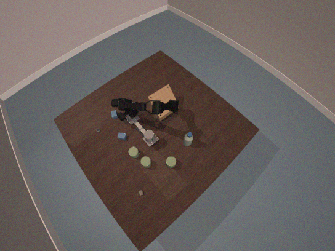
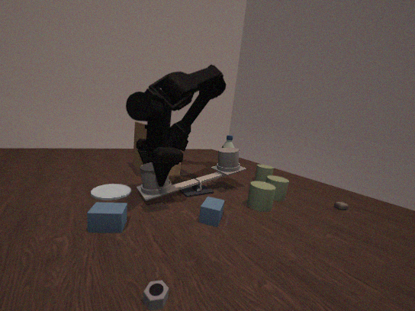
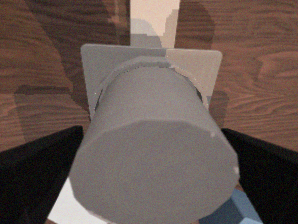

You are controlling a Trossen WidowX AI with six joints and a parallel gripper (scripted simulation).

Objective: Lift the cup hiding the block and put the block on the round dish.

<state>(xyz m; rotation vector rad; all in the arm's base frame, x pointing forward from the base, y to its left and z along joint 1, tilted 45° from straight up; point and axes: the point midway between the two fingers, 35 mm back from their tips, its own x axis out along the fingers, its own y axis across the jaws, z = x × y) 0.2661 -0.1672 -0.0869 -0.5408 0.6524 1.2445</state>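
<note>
Now: gripper tip 80 mm past the round dish, 80 mm to the left of it and 50 mm above it. The rest, counted from my gripper tip: grey nut (260 mm ahead, 140 mm to the right, 40 mm below); then grey cup (20 mm to the right, 10 mm above); then grey block (10 mm below).
</note>
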